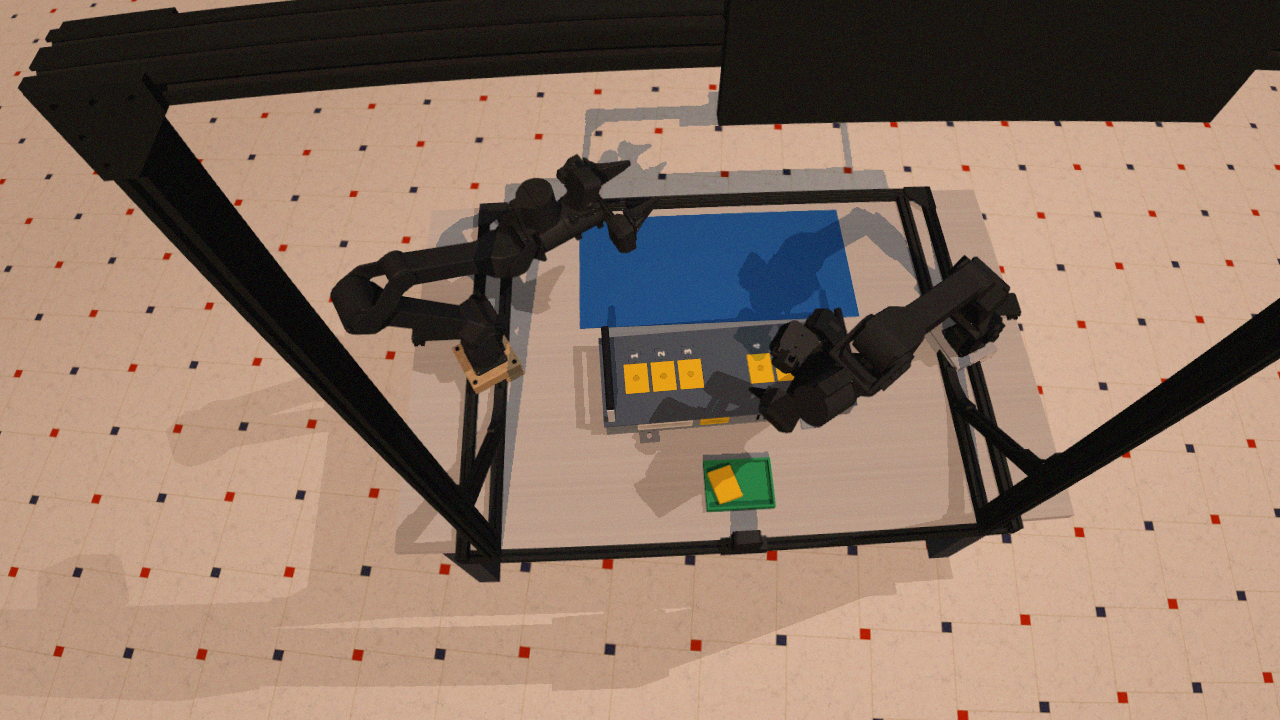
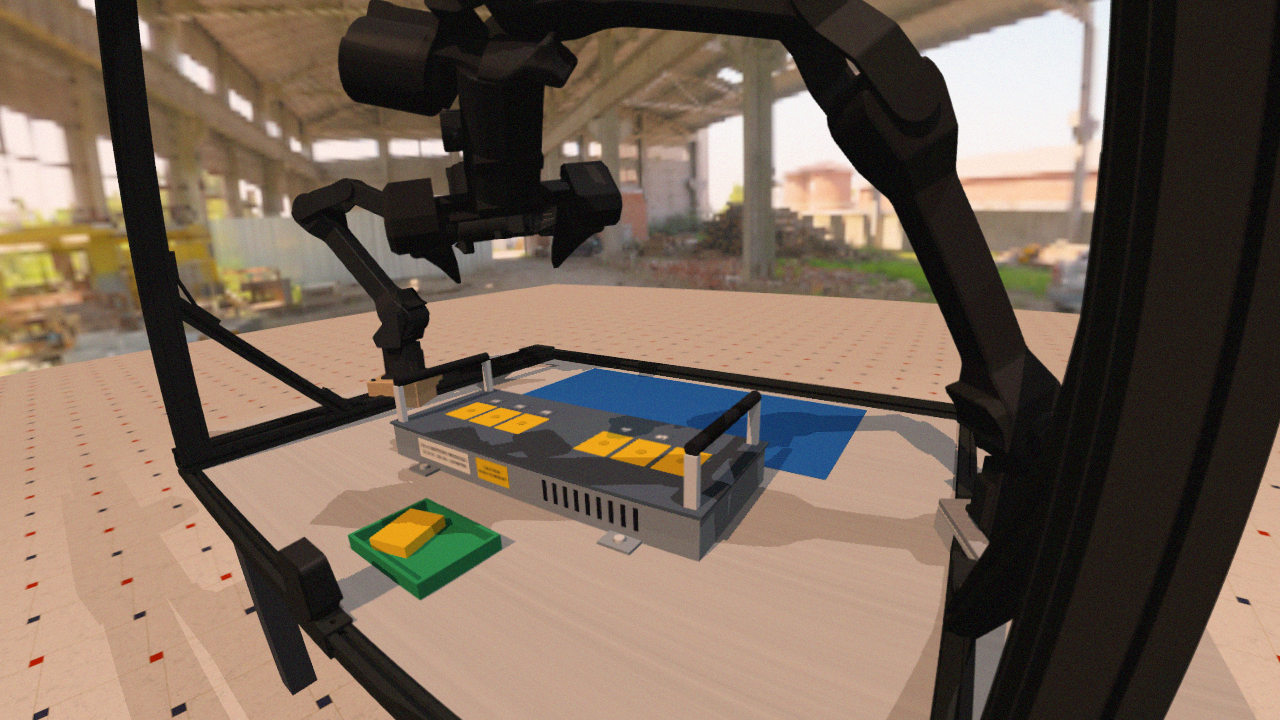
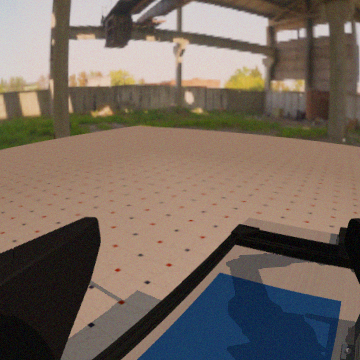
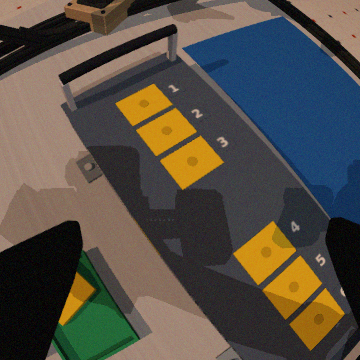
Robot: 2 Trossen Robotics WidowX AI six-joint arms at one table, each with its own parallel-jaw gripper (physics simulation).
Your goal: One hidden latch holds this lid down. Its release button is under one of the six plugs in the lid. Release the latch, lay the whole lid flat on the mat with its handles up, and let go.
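Places are measured from the left arm's base along level axes (x ahead, y right, z down), in millimetres.
Where they show: left gripper, fingertip midpoint: (image 1: 644, 180) (image 3: 229, 232); right gripper, fingertip midpoint: (image 1: 764, 366) (image 2: 507, 272) (image 4: 207, 233); left arm's base at its link origin: (image 1: 485, 355); right arm's base at its link origin: (image 1: 963, 338).
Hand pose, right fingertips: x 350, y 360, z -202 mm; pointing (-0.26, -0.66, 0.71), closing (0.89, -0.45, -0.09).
Each offset is from my right fingertips to the top centre of the thing. "spot": to the spot under its first point. Level surfaces: height alone.
The grey lid @[spot: dx +21, dy -122, dz +201 mm] (image 1: 720, 358) (image 2: 562, 431) (image 4: 240, 185) lies level on its box, with an upright black-barred handle @[spot: dx -183, dy -182, dz +139 mm] (image 1: 607, 371) (image 2: 443, 368) (image 4: 118, 54) at the left end and another handle @[spot: dx +201, dy +22, dz +140 mm] (image 2: 723, 422) at the right end. Yellow plugs fill all six numbered places, among them plug 1 @[dx -133, dy -170, dz +200 mm] (image 4: 144, 103), plug 3 @[dx -43, dy -125, dz +200 mm] (image 4: 192, 161) and plug 4 @[dx +73, dy -67, dz +200 mm] (image 4: 266, 252). The blue mat @[dz +247 mm] (image 1: 680, 259) (image 2: 590, 385) (image 3: 190, 320) lies behind the box. My right gripper (image 2: 508, 274) (image 4: 207, 233) is open and empty, high above the lid. My left gripper (image 1: 640, 185) (image 3: 229, 232) is open and empty, above the mat's back left corner.
A green tray @[dx -77, dy +87, dz +232 mm] (image 1: 756, 483) (image 2: 465, 546) (image 4: 100, 345) stands in front of the box and holds a loose yellow block @[dx -99, dy +75, dz +233 mm] (image 1: 724, 483) (image 2: 408, 532) (image 4: 75, 297). Small metal tabs (image 2: 619, 540) (image 4: 89, 167) stick out at the box's front foot. A black frame (image 1: 626, 550) surrounds the table.
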